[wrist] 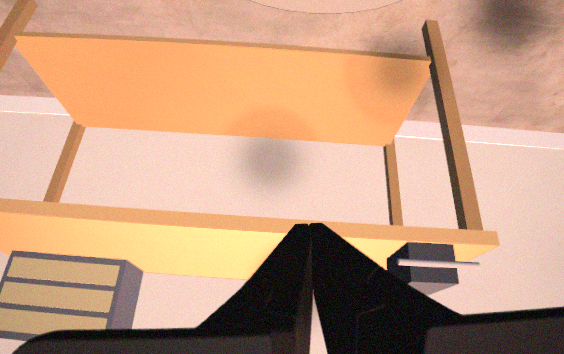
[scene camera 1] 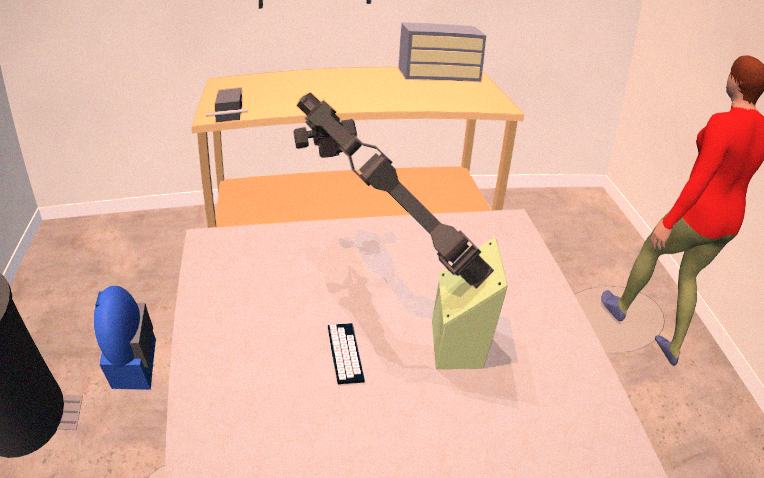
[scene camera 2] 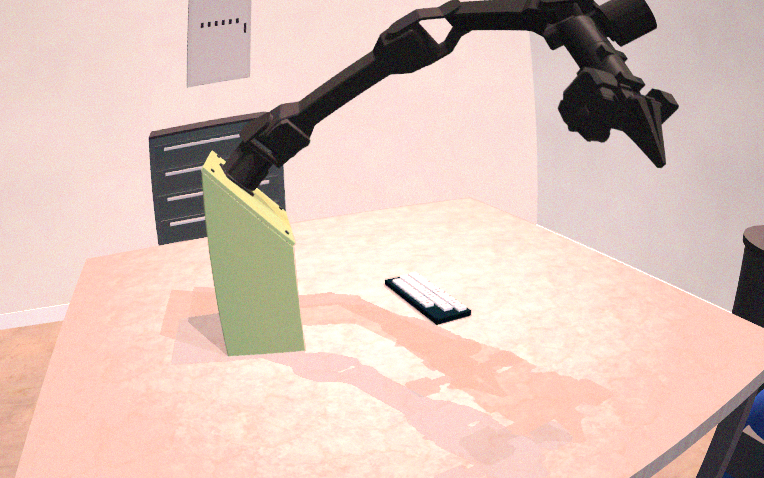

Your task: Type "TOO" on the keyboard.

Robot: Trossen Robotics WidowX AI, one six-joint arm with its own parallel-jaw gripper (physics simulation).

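Pixels of known places: gripper, fingertip midpoint: (wrist: 308, 236) (scene camera 2: 662, 166); arm's base, link origin: (scene camera 1: 480, 274) (scene camera 2: 235, 180).
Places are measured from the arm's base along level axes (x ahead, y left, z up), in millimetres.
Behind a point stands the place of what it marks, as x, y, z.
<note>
A small dark keyboard with white keys (scene camera 1: 345, 353) @[315, -114, -254] (scene camera 2: 431, 295) @[304, -145, -253] lies flat on the table (scene camera 1: 253, 417) @[635, -18, -270] (scene camera 2: 129, 417) @[-329, -142, -271]. Its key letters are too small to read. It does not show in the wrist view. My gripper (scene camera 2: 661, 164) @[129, -653, 82] (wrist: 308, 236) @[129, -653, 82] is shut and empty, with its two fingertips together. It hangs high above the table, well away from the keyboard, and points down at a slant in the scene camera 2 view. In the scene camera 1 view its fingertips are hidden behind its own body.
My arm stands on a green slanted pedestal (scene camera 1: 464, 338) @[68, 67, -141] (scene camera 2: 253, 293) @[-37, -94, -161] beside the keyboard. A wooden workbench (scene camera 1: 360, 95) (wrist: 200, 250) by the wall bears a drawer box (scene camera 1: 445, 53) (wrist: 60, 290) and a dark block (scene camera 1: 228, 98) (wrist: 430, 252). A person in red (scene camera 1: 723, 169) stands right of the table.
</note>
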